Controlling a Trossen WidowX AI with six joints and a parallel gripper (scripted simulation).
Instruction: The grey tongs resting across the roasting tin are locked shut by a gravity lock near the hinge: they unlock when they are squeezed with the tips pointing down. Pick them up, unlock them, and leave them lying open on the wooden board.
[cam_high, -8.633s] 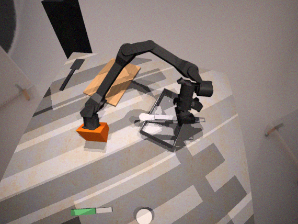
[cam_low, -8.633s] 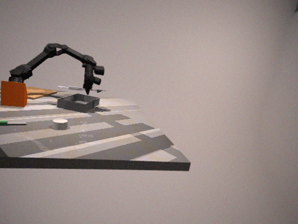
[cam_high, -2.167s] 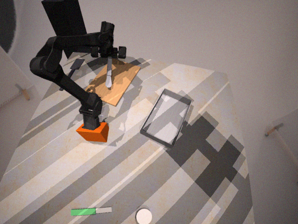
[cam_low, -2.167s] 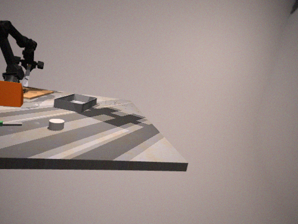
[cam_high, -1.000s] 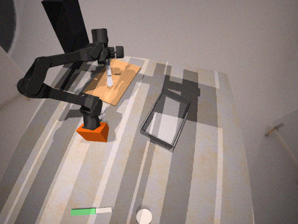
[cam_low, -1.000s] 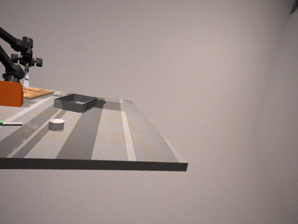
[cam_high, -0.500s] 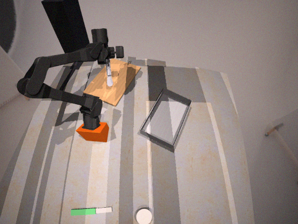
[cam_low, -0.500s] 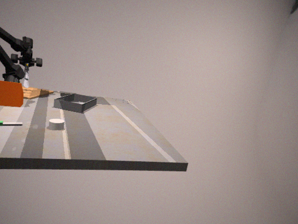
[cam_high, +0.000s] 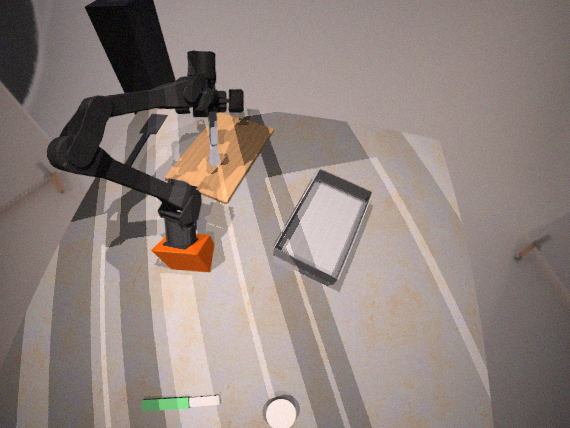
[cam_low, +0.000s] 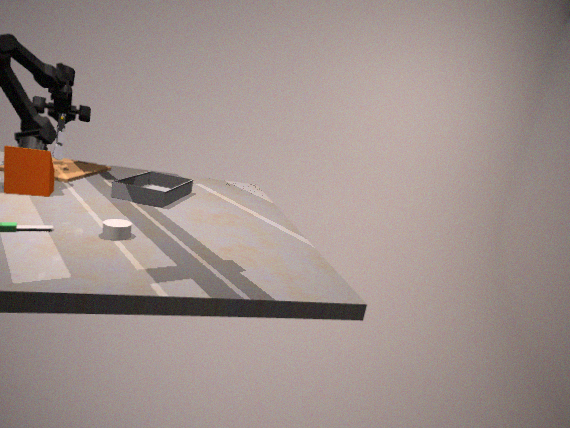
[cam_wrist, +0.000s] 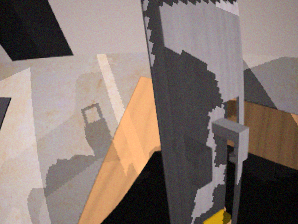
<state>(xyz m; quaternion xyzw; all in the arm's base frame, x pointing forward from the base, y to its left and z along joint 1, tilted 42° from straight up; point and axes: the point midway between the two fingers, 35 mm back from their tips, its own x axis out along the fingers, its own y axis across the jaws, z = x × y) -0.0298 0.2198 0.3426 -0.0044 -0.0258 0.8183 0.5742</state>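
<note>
Right now the yellow lock piece is 30 mm to the right of my gripper tip, 20 mm above it and 10 mm ahead of it. Also, from my gripper tip: tin 400 mm ahead, 230 mm to the right, 160 mm below; black spatula 320 mm behind, 180 mm below, 20 mm to the right; wooden board 180 mm below, 30 mm to the right, 10 mm ahead.
</note>
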